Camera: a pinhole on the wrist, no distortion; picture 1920 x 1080 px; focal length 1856.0 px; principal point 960.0 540.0 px. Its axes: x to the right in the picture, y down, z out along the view. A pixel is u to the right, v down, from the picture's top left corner.
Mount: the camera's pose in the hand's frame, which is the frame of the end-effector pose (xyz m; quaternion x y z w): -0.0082 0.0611 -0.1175 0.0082 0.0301 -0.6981 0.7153
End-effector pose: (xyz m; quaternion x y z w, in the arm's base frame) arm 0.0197 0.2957 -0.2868 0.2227 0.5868 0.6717 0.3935
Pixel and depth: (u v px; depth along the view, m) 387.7 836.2 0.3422
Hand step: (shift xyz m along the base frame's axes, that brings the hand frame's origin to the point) 0.1013 0.1828 0.1835
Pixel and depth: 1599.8 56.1 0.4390
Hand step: 0.3337 0.1108 -0.0281
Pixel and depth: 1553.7 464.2 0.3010
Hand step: 0.1544 0.1024 -0.0105
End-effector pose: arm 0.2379 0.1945 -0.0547 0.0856 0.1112 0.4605 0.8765
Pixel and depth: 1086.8 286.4 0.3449
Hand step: 0.0239 -0.0370 0.2275
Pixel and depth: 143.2 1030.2 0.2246
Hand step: -0.0566 0.1246 0.1371
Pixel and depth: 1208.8 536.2 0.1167
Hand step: -0.0338 0.0185 0.0086
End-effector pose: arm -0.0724 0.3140 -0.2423 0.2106 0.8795 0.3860 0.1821
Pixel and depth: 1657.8 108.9 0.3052
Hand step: 0.1283 0.0322 -0.1599
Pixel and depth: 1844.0 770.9 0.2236
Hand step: 0.0102 0.0399 -0.1103
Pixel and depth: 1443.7 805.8 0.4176
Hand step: 0.0682 0.1680 -0.2477
